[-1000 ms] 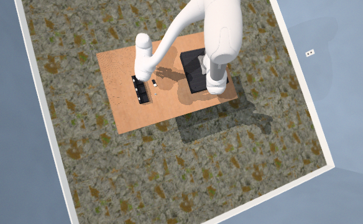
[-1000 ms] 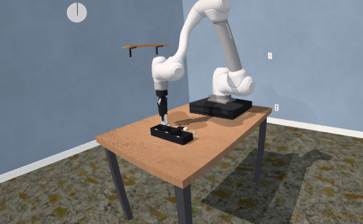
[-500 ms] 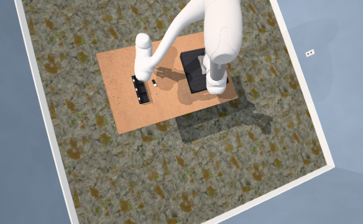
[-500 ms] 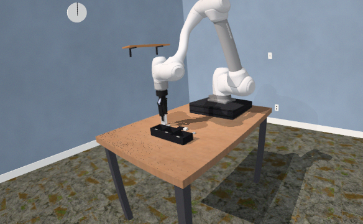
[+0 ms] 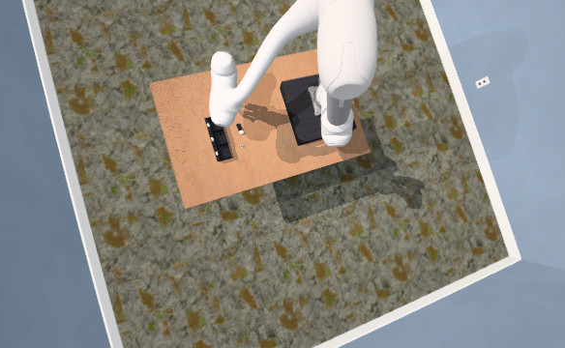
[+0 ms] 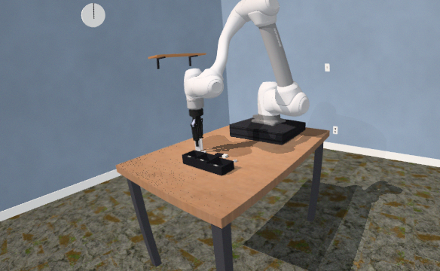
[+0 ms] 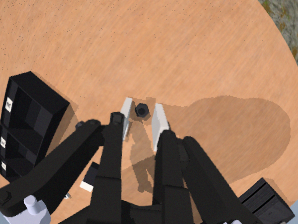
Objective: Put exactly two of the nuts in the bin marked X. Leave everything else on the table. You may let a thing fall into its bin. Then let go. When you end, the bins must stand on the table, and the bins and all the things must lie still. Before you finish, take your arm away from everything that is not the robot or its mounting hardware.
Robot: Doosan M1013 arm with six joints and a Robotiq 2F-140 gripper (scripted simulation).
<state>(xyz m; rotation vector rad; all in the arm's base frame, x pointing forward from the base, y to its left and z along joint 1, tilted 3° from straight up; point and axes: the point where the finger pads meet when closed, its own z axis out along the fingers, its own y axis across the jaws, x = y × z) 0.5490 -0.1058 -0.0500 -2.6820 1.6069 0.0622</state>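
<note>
Right now my hand is 4 cm to the right of the white piece and 3 cm above it. Round my hand: pale nut: 26 cm to the left, 3 cm below, 1 cm ahead; then black bin row: 18 cm to the left, 12 cm ahead, 1 cm below.
</note>
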